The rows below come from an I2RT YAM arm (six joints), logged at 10 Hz.
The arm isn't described. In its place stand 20 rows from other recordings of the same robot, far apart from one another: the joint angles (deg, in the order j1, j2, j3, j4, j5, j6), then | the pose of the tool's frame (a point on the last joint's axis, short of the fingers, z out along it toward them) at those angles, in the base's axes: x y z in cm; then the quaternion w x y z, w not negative.
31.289, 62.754, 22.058, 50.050, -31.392, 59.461 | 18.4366 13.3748 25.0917 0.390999 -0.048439 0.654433 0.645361
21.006, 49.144, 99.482, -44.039, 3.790, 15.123 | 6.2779 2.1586 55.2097 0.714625 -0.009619 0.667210 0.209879
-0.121, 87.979, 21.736, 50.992, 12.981, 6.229 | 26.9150 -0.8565 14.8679 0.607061 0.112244 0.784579 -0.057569
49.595, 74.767, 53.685, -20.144, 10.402, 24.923 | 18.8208 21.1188 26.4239 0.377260 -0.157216 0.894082 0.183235
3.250, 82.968, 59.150, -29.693, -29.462, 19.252 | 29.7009 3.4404 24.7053 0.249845 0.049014 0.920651 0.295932
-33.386, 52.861, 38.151, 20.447, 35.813, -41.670 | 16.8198 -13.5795 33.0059 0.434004 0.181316 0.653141 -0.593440
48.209, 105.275, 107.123, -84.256, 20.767, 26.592 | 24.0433 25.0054 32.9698 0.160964 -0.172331 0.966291 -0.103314
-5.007, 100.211, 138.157, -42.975, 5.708, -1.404 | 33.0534 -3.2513 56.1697 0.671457 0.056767 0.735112 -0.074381
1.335, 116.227, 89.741, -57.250, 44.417, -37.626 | 39.4036 -1.5739 19.5927 0.069471 0.288816 -0.878400 0.374397
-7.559, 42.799, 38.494, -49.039, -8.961, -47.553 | 13.9787 -1.2956 24.6734 0.312238 -0.346716 0.880914 -0.079283
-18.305, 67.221, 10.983, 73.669, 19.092, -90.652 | 19.2413 -7.5918 21.8819 0.381981 -0.236548 0.550005 -0.704010
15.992, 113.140, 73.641, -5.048, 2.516, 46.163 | 41.2872 11.6701 16.9865 0.341255 0.248185 0.888152 0.182032
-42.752, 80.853, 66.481, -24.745, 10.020, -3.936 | 22.7004 -21.8290 30.2649 0.361669 0.334306 0.835991 -0.241980
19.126, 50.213, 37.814, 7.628, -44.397, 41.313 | 18.2988 8.9820 31.4091 0.401744 -0.119921 0.717867 0.555776
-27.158, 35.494, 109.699, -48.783, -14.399, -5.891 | -7.4269 4.8050 56.5433 0.823101 -0.006331 0.540427 -0.174365
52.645, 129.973, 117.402, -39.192, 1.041, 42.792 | 30.9723 40.4696 23.4973 0.226690 -0.078173 0.941569 0.236533
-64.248, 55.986, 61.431, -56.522, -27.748, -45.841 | 9.1747 -15.2045 33.3226 0.370620 0.067541 0.916352 -0.135567
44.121, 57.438, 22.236, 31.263, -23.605, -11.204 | 14.7335 16.2740 23.6474 0.598230 -0.455818 0.568950 0.332637
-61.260, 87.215, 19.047, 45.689, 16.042, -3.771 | 11.3493 -22.7416 13.0700 0.401670 0.463885 0.684499 -0.393615
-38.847, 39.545, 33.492, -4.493, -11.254, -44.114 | 13.9451 -10.3389 29.5483 0.526467 -0.097769 0.761705 -0.364801
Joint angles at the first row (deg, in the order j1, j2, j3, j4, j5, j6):
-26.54, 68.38, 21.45, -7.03, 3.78, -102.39
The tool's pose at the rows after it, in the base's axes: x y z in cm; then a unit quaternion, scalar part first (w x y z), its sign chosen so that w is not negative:
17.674 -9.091 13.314 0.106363 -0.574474 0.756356 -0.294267
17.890 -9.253 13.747 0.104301 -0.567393 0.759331 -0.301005
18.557 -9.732 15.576 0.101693 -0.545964 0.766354 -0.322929
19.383 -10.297 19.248 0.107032 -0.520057 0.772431 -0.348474
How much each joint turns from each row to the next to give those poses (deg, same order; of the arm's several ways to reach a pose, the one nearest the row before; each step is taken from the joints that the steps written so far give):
0.00, -0.09, 0.08, 0.09, 0.00, 0.17
0.00, -0.17, 0.88, -0.44, 0.79, 0.62
0.00, -1.23, 3.42, -2.45, 2.10, 1.75
-0.09, -2.37, 6.85, -6.24, 1.68, 2.10

